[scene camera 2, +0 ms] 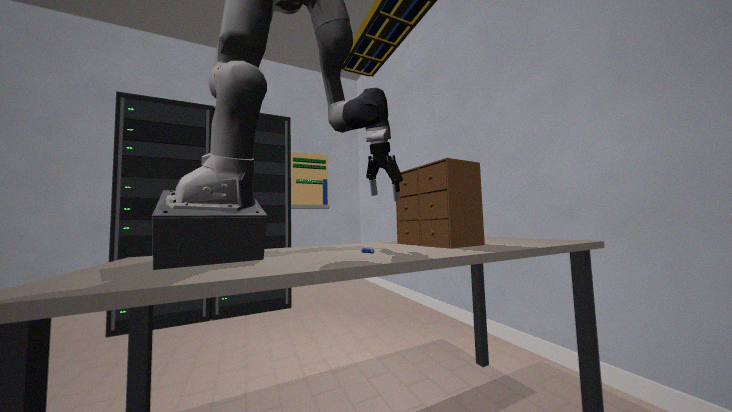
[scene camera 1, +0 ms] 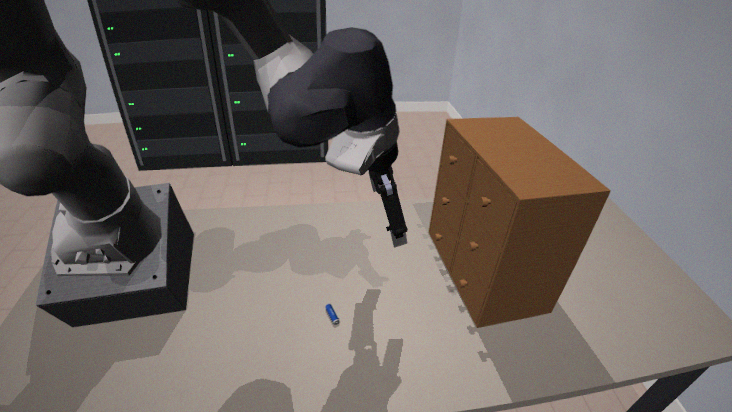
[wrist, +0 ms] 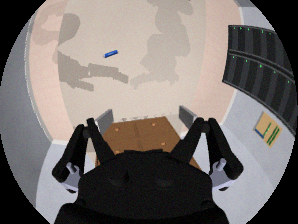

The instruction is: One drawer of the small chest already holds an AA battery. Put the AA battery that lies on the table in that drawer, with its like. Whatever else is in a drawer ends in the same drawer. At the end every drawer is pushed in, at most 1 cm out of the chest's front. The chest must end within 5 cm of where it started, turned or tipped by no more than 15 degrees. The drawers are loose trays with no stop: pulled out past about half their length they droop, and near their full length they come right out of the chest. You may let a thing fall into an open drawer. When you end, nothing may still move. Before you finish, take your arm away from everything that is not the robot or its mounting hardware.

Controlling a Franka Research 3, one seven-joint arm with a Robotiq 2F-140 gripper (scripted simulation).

Labels:
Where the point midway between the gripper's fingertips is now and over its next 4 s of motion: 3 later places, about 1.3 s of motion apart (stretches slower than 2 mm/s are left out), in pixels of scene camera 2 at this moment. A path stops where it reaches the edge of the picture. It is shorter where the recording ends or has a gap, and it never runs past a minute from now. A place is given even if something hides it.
My gripper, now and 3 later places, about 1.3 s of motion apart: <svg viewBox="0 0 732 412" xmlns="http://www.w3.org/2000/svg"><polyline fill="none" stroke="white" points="385,197 401,211 413,214 425,233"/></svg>

